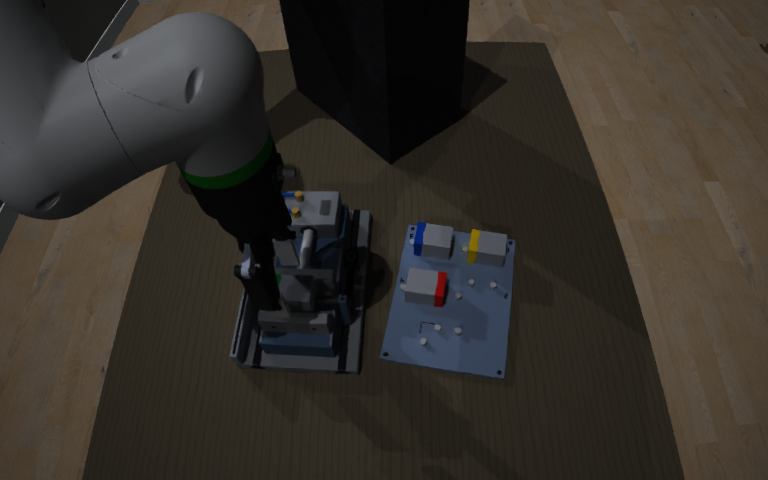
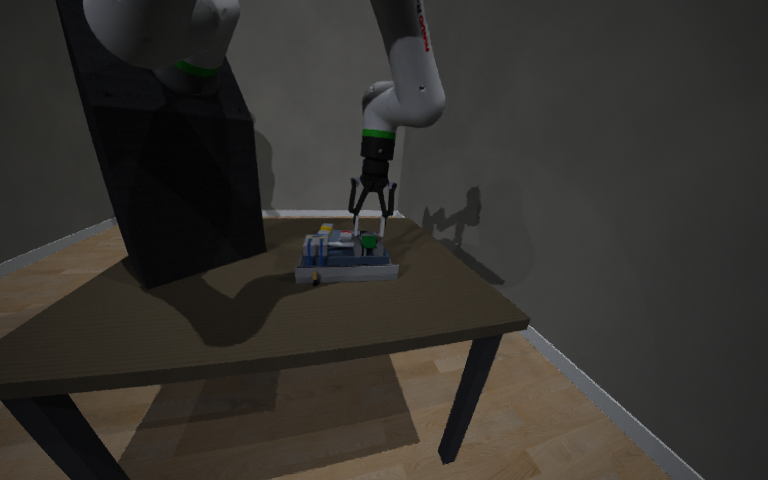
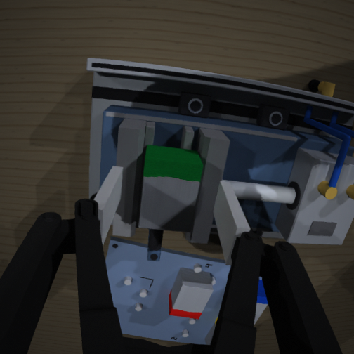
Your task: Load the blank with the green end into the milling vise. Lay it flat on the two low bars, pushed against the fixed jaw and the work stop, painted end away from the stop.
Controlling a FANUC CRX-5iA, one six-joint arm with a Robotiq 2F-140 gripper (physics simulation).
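The green-ended blank (image 1: pixel 298 291) (image 2: pixel 368 241) (image 3: pixel 171 200) lies flat in the vise across the two low bars (image 3: pixel 150 134), between the fixed jaw (image 1: pixel 297 321) (image 3: pixel 129 175) and the moving jaw (image 3: pixel 212 185). It is close to both jaws; contact is hard to tell. Its green end points away from the work stop (image 1: pixel 344 309) (image 3: pixel 155 246), which is at its plain end; any small gap there is unclear. My gripper (image 1: pixel 284 280) (image 2: pixel 369 226) (image 3: pixel 169 189) is open and empty, its light fingertips above and outside the two jaws, around the blank.
The blue pegged plate (image 1: pixel 475 339) (image 3: pixel 165 327) lies beside the vise, holding blanks with blue (image 1: pixel 433 240), yellow (image 1: pixel 487 247) and red (image 1: pixel 425 286) (image 3: pixel 191 292) ends. The vise's cylinder block (image 1: pixel 320 212) (image 3: pixel 320 195) and rod (image 3: pixel 262 192) adjoin the moving jaw. A dark pedestal (image 1: pixel 385 73) (image 2: pixel 186 181) stands behind.
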